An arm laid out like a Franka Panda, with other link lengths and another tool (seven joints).
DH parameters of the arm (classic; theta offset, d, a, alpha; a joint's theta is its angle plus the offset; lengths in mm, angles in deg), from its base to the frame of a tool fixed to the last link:
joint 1: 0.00 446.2 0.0 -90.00
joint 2: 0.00 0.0 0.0 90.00
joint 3: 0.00 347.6 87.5 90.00
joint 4: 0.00 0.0 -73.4 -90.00
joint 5: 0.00 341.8 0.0 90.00
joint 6: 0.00 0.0 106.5 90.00
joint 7: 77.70 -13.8 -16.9 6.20
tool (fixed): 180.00 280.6 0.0 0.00
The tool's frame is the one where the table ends.
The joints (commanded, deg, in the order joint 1, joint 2, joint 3, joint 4, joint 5, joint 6, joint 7), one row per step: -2.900 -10.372 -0.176 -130.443 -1.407 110.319 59.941; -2.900 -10.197 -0.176 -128.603 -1.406 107.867 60.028; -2.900 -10.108 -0.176 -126.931 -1.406 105.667 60.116; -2.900 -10.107 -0.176 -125.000 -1.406 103.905 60.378; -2.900 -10.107 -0.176 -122.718 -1.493 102.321 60.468; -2.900 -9.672 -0.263 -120.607 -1.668 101.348 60.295; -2.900 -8.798 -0.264 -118.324 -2.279 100.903 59.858; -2.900 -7.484 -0.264 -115.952 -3.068 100.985 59.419; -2.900 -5.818 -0.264 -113.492 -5.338 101.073 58.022; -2.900 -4.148 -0.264 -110.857 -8.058 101.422 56.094; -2.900 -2.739 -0.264 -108.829 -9.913 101.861 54.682; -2.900 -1.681 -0.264 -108.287 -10.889 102.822 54.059; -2.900 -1.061 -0.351 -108.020 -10.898 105.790 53.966; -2.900 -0.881 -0.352 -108.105 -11.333 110.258 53.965; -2.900 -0.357 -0.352 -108.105 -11.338 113.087 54.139
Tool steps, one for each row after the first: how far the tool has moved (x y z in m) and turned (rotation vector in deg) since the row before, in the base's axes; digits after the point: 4 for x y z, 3 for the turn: 0.0001 -0.0003 0.0084 -0.002 0.786 -0.138; 0.0000 -0.0003 0.0083 -0.009 0.616 -0.134; 0.0036 -0.0005 0.0117 -0.078 -0.171 -0.296; 0.0062 -0.0009 0.0147 -0.150 -0.694 -0.090; 0.0079 -0.0018 0.0110 -0.167 -0.691 0.124; 0.0114 -0.0029 0.0098 -0.565 -0.920 0.626; 0.0145 -0.0038 0.0078 -0.750 -1.081 0.693; 0.0152 -0.0092 0.0060 -2.034 -0.671 2.092; 0.0174 -0.0106 0.0083 -2.455 -0.958 2.747; 0.0142 -0.0071 0.0055 -1.698 -0.745 1.980; 0.0085 -0.0033 -0.0029 -0.868 -0.272 1.053; 0.0159 0.0003 0.0027 0.013 -2.549 0.544; 0.0203 0.0005 0.0088 -0.397 -4.103 0.951; 0.0132 0.0014 0.0023 0.043 -2.288 0.361
